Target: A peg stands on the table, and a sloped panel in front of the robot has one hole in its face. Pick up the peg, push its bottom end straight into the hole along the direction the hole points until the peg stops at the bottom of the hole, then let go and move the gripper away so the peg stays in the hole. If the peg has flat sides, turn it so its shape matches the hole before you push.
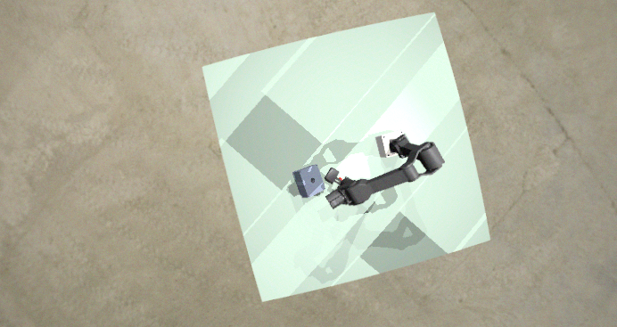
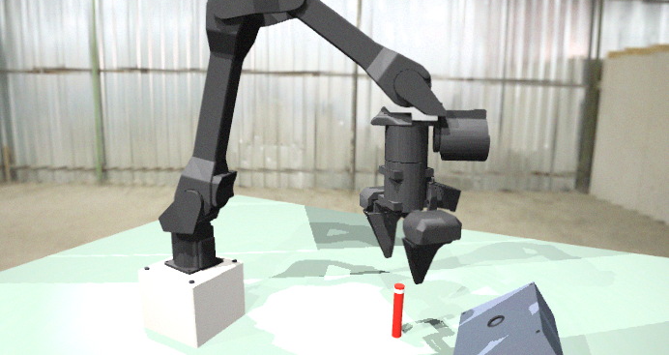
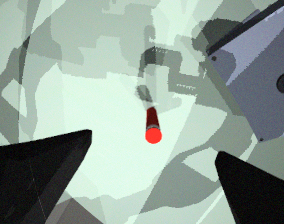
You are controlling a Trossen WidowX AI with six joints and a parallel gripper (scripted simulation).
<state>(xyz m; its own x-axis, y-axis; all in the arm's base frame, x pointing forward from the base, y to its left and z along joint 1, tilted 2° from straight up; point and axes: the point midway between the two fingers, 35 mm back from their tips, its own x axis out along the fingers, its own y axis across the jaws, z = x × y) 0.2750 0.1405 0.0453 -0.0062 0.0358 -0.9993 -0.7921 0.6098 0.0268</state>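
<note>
My gripper tip is now 5 cm above the red round peg. Also, from my gripper tip: sloped panel 15 cm ahead, 5 cm below, 2 cm to the right.
</note>
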